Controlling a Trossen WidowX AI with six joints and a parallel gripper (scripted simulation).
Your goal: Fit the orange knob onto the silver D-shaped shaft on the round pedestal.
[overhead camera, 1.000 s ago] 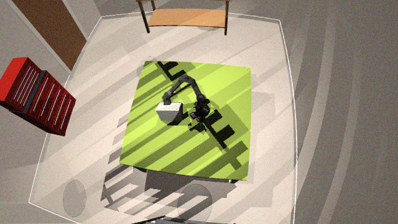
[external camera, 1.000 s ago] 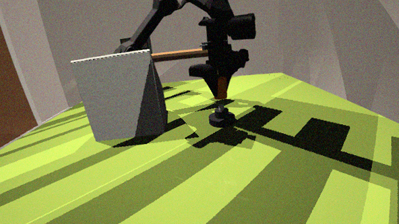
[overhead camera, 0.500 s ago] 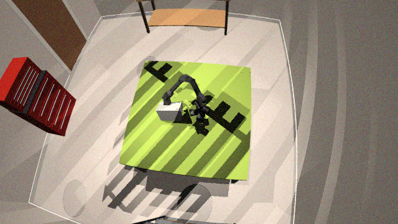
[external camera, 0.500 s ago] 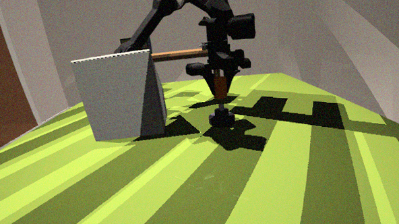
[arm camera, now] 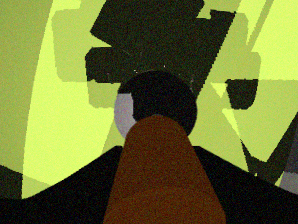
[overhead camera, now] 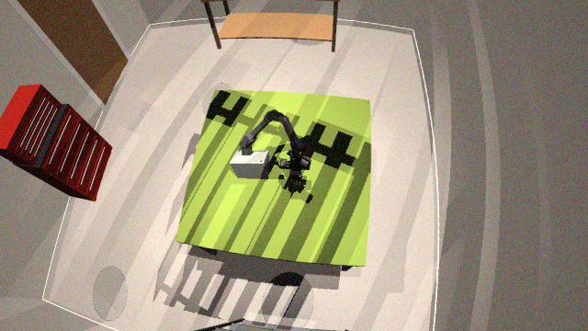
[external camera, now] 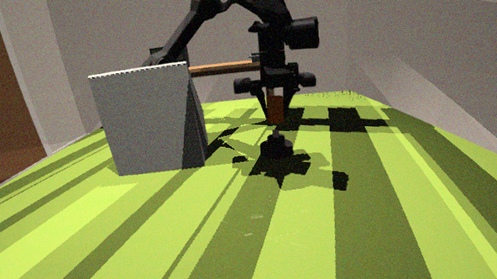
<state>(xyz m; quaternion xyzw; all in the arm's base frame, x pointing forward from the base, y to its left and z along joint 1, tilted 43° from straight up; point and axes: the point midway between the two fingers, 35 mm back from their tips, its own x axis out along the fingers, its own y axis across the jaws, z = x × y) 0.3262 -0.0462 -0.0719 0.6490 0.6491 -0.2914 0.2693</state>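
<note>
Now: the round dark pedestal 6 cm below my gripper tip. Round my gripper tip: orange knob: 3 cm above.
</note>
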